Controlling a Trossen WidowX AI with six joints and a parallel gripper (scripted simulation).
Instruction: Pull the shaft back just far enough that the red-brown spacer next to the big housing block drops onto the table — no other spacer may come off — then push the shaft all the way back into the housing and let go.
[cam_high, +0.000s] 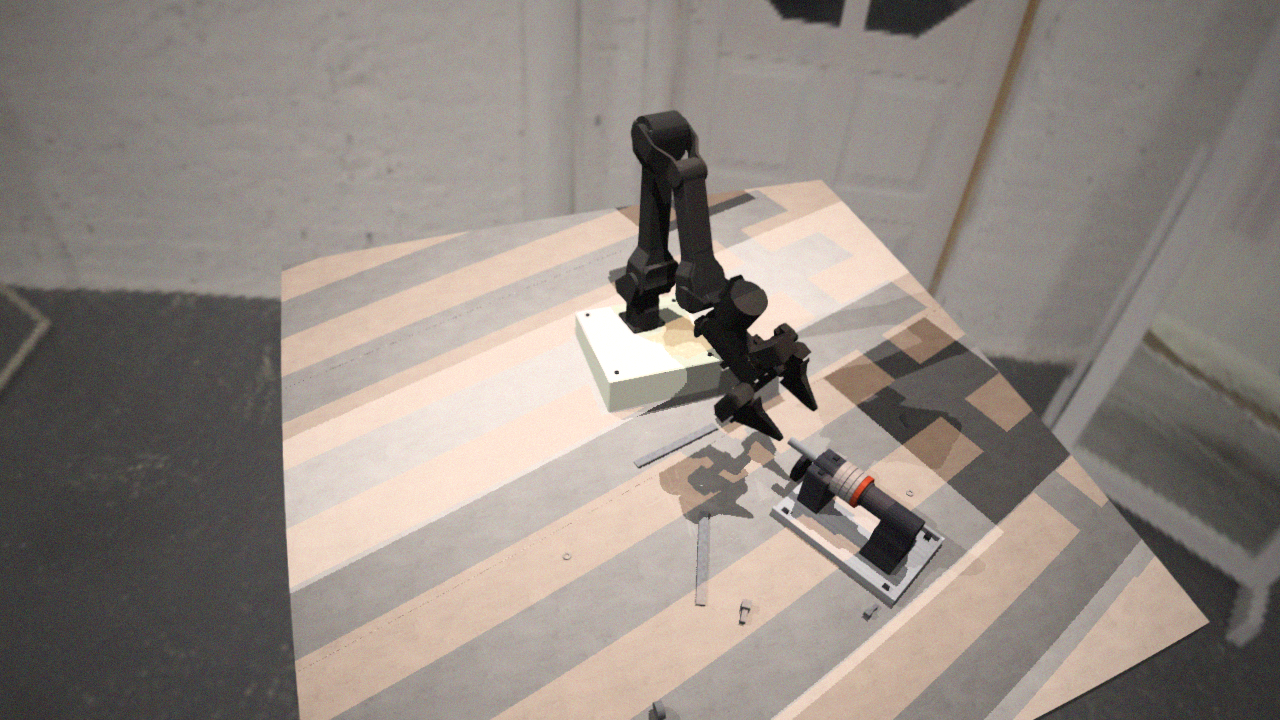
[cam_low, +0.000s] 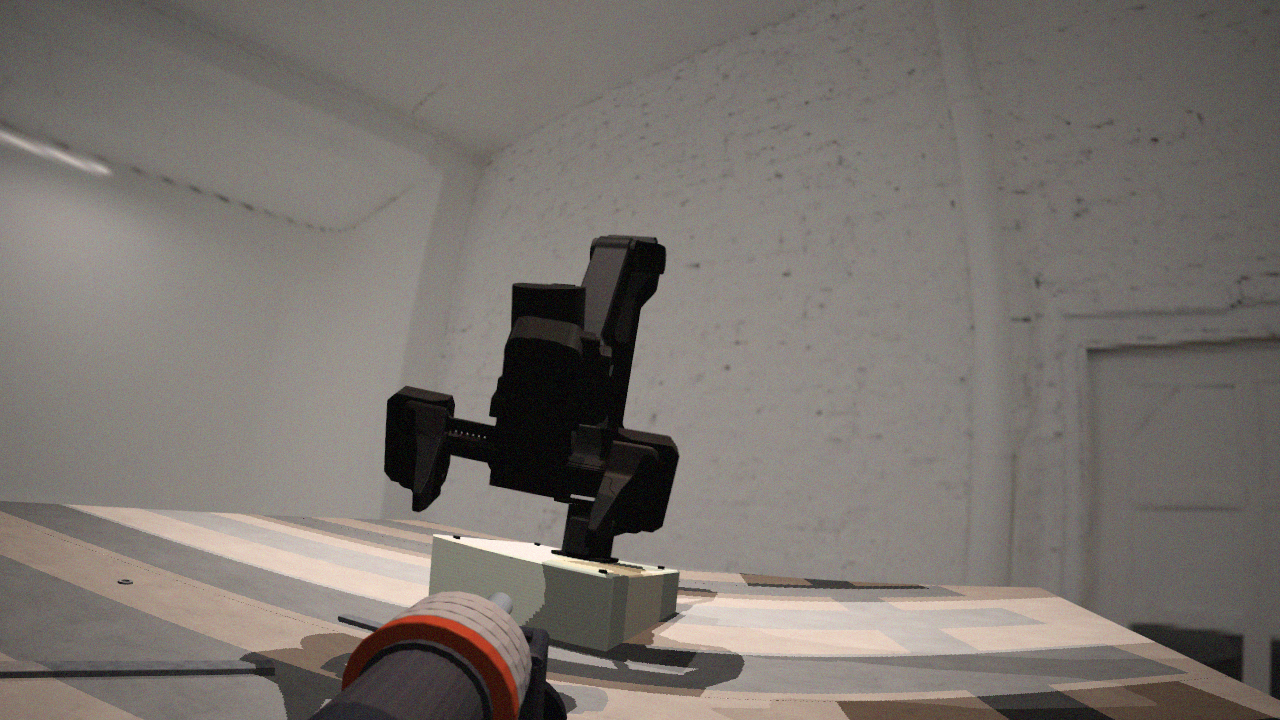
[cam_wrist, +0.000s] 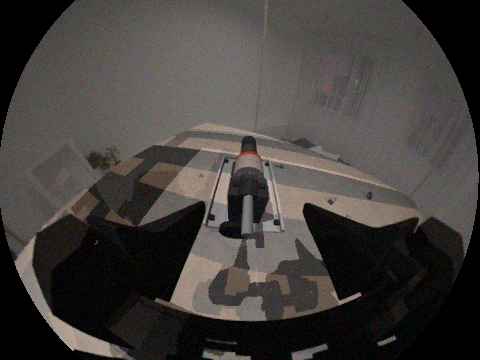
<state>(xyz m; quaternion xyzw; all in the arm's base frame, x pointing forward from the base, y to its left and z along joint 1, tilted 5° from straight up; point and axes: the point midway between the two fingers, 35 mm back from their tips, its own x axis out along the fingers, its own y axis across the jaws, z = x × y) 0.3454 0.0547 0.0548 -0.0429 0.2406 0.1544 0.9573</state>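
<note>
My gripper tip is now 7 cm short of the pale shaft, 5 cm above it and 2 cm to the right of it. Also, from my gripper tip: red-brown spacer: 12 cm ahead, 5 cm below, 4 cm to the left.
</note>
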